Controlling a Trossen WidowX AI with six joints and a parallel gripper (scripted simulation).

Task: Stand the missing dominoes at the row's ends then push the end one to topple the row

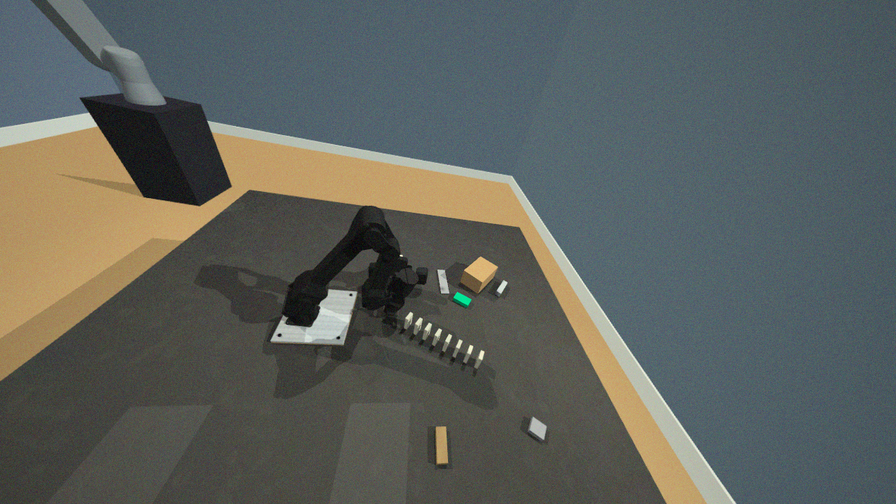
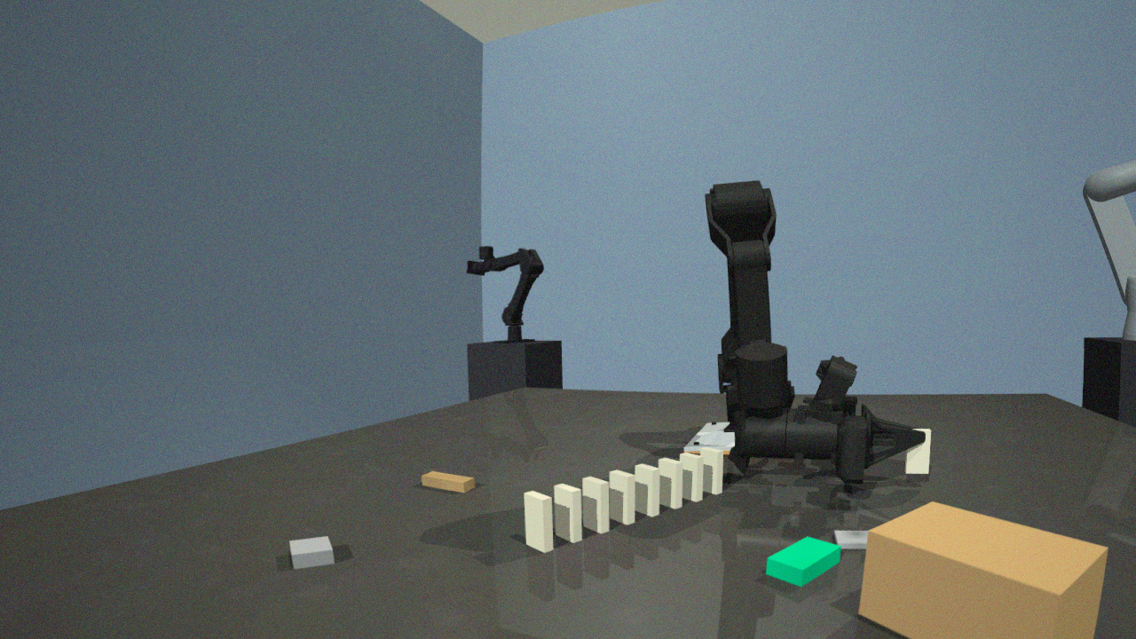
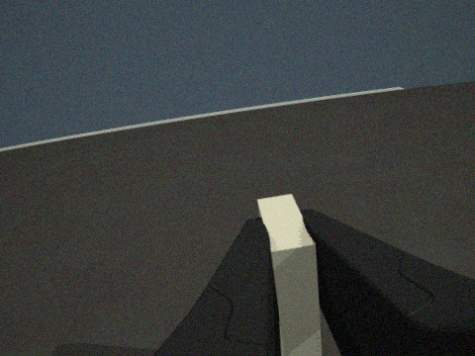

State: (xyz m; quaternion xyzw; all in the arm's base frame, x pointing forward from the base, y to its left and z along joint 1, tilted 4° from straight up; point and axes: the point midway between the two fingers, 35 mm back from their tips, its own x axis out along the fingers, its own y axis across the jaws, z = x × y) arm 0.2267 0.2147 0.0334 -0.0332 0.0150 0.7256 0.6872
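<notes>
My gripper tip is 160 mm short of the flat grey strip, 30 mm to the left of it and 60 mm above it. From my gripper tip the other things lie so: green block 230 mm ahead, 110 mm to the right, 50 mm below; then tan box 300 mm ahead, 30 mm below; then tan bar 160 mm ahead, 520 mm to the right, 50 mm below.
</notes>
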